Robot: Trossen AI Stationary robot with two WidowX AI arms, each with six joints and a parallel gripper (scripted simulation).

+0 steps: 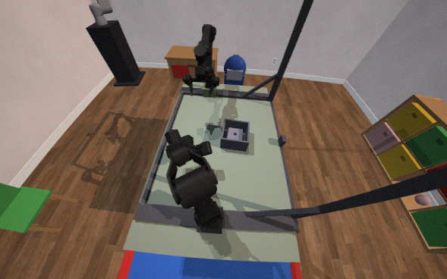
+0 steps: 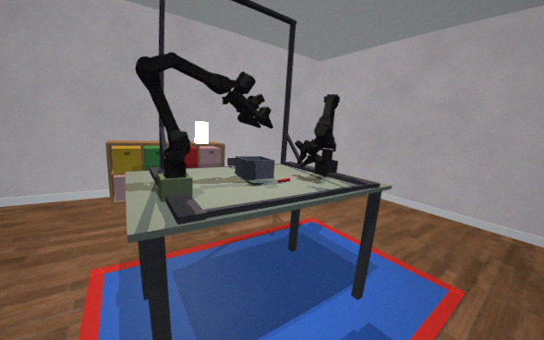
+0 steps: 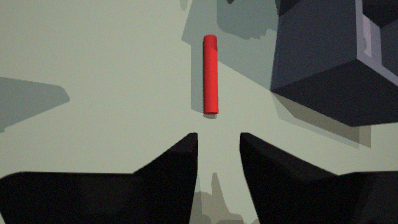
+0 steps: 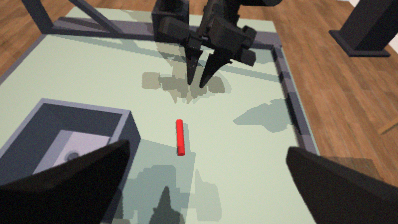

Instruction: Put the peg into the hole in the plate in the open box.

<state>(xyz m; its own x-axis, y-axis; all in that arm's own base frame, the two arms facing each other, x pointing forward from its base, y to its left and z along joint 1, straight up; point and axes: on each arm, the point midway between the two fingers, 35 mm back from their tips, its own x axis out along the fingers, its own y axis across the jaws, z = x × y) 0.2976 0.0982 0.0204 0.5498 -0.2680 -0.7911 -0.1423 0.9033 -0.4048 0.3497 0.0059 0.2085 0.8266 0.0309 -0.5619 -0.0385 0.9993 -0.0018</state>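
The red peg is 4 cm behind my left hand, 9 cm to the right of it and 10 cm below it. From my left hand the other things lie so: pale plate: 22 cm behind, 15 cm to the right, 7 cm below; box: 22 cm behind, 15 cm to the right, 9 cm below.
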